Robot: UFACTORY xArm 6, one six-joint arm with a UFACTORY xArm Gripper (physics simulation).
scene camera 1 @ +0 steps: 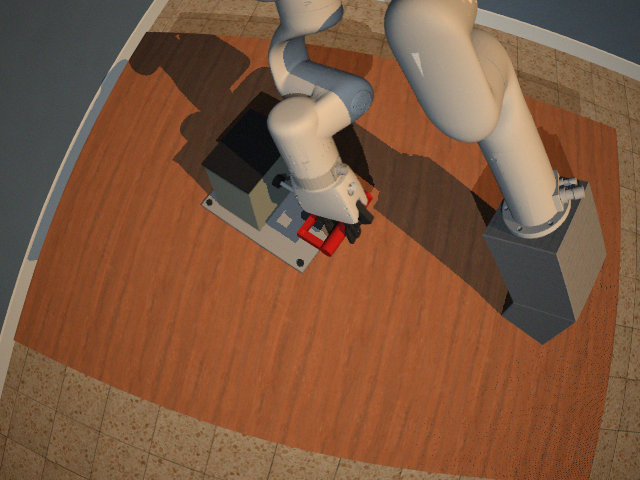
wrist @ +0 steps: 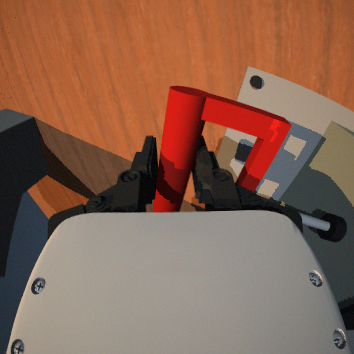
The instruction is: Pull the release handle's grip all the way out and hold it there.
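Observation:
The release handle's red grip (scene camera 1: pixel 335 239) (wrist: pixel 180 135) is a round bar with a square red frame behind it. It stands out past the edge of the grey base plate (scene camera 1: pixel 247 230) (wrist: pixel 300 95), away from the housing. My gripper (scene camera 1: pixel 357 225) (wrist: pixel 174 151) is shut on the bar, with one black finger on each side of it. The gripper body hides the middle of the grip in the scene view and its lower end in the wrist view. A second red end of the grip shows past the gripper's far side in the scene view.
A box-shaped housing (scene camera 1: pixel 230 193) (wrist: pixel 340 150) with a dark top stands on the base plate. A short rod with a black knob (scene camera 1: pixel 279 180) (wrist: pixel 333 227) sticks out beside it. The arm's grey pedestal (scene camera 1: pixel 532 279) (wrist: pixel 15 150) stands at the right in the scene view.

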